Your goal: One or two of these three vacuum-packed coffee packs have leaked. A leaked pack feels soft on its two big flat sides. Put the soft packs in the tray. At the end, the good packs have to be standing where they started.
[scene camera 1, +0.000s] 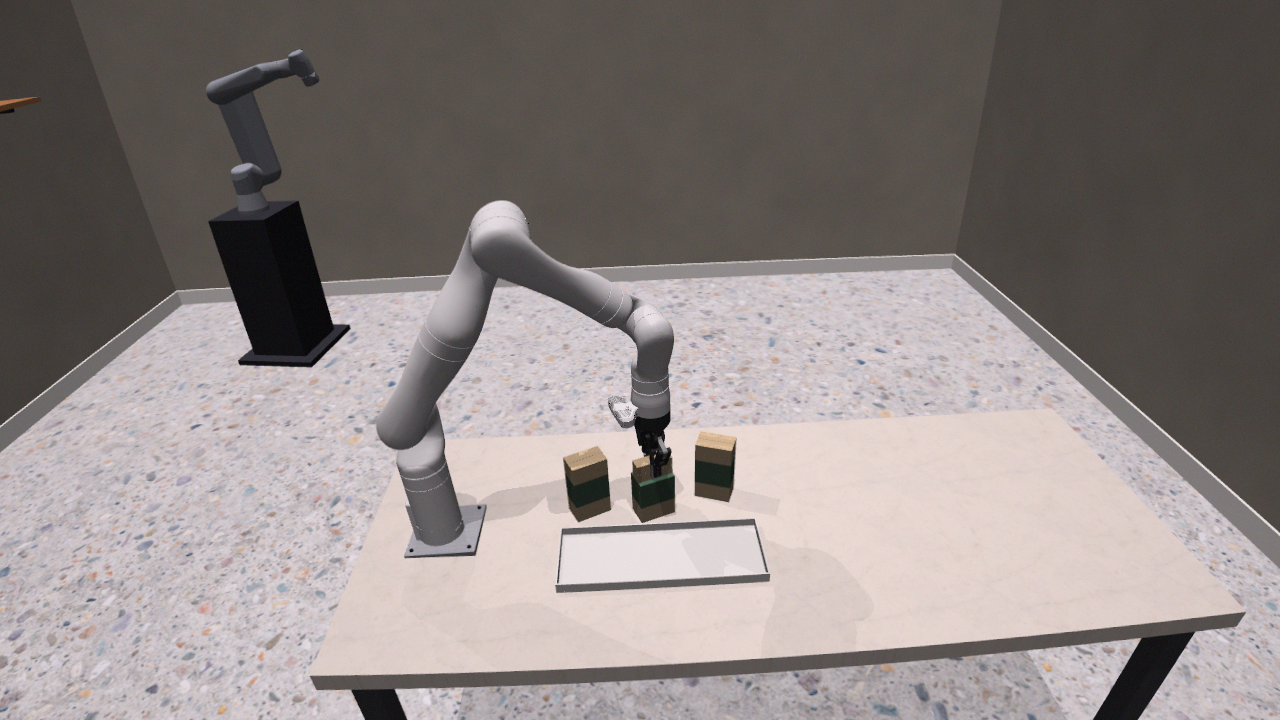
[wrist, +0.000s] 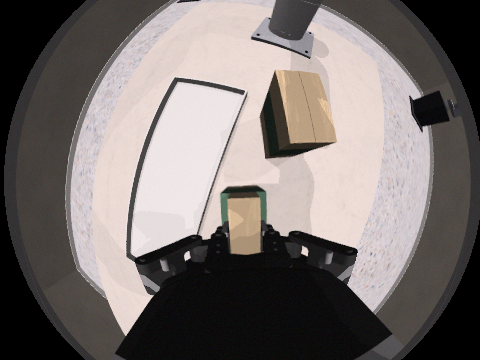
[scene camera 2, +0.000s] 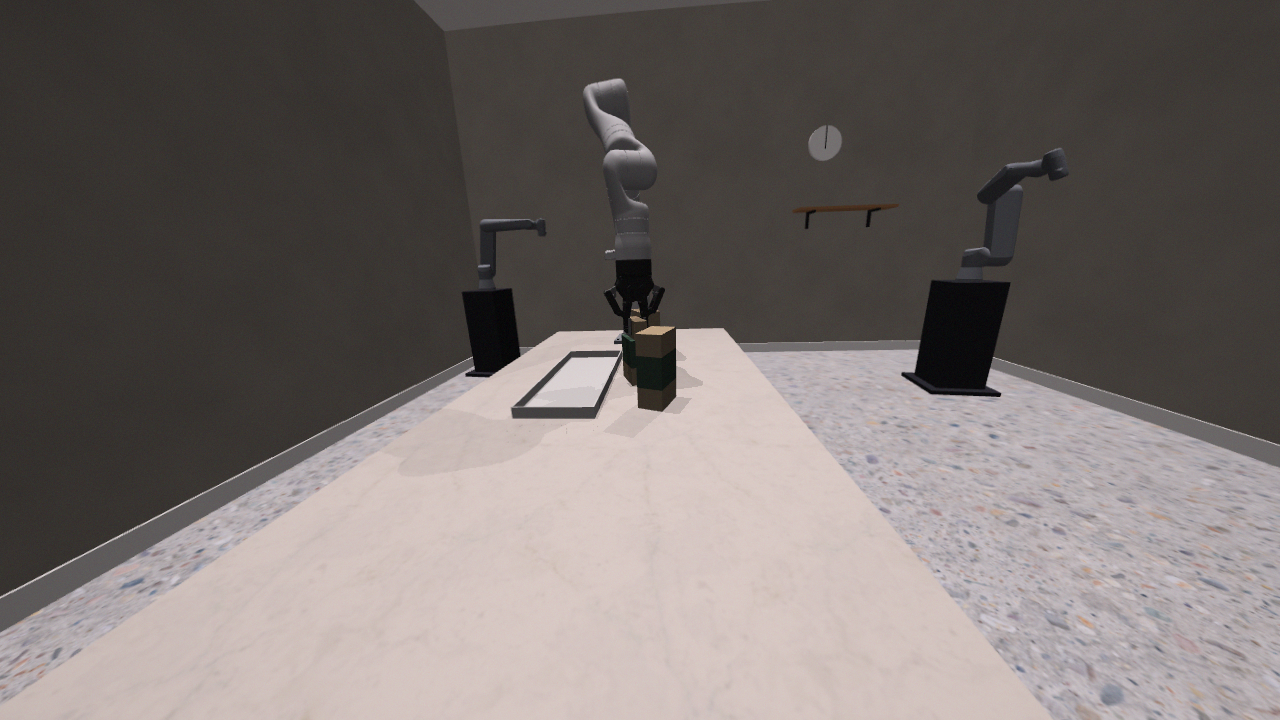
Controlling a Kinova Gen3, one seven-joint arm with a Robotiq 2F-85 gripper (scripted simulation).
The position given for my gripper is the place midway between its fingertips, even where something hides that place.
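Observation:
Scene camera 1: tray (scene camera 1: pixel 671 554), my gripper (scene camera 1: pixel 652 472). Scene camera 2: my gripper (scene camera 2: pixel 636 334), tray (scene camera 2: pixel 575 387). Wrist view: tray (wrist: pixel 181 154), my gripper (wrist: pixel 244 229).

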